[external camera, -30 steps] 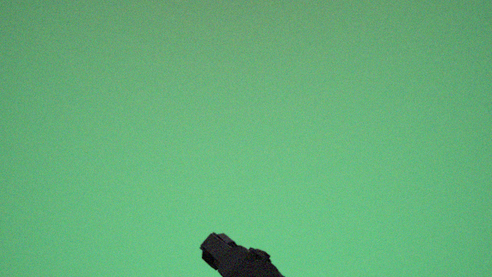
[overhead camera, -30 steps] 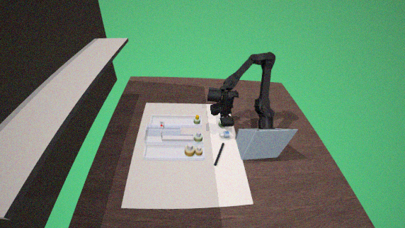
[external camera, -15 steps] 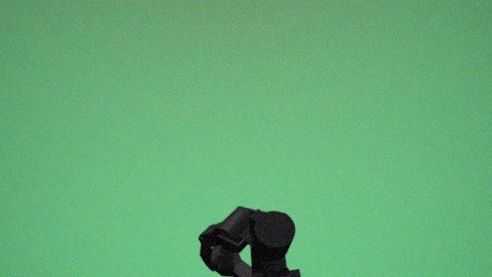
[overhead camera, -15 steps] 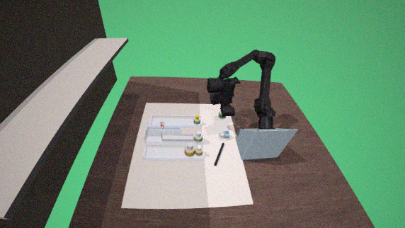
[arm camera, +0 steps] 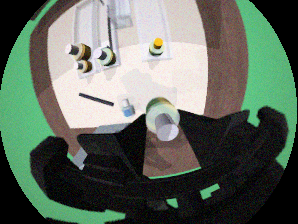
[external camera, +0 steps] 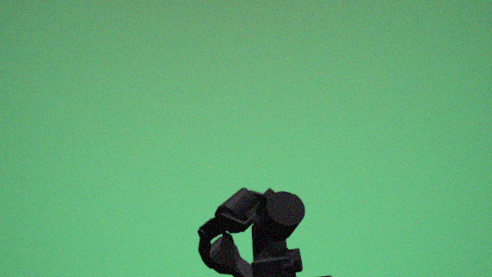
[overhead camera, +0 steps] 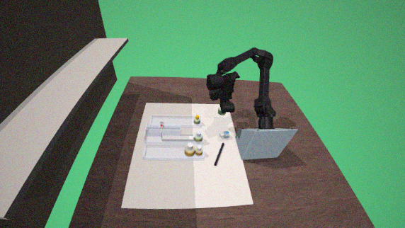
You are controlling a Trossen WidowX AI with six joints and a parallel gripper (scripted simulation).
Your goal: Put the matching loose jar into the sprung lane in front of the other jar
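The black stick lies 19 cm to the left of my gripper tip, 12 cm below it and 2 cm ahead of it. From my gripper tip the other things lie so: lane rack (28 cm ahead, 10 cm below, 8 cm to the left); then red mark (31 cm ahead, 7 cm to the left, 5 cm below).
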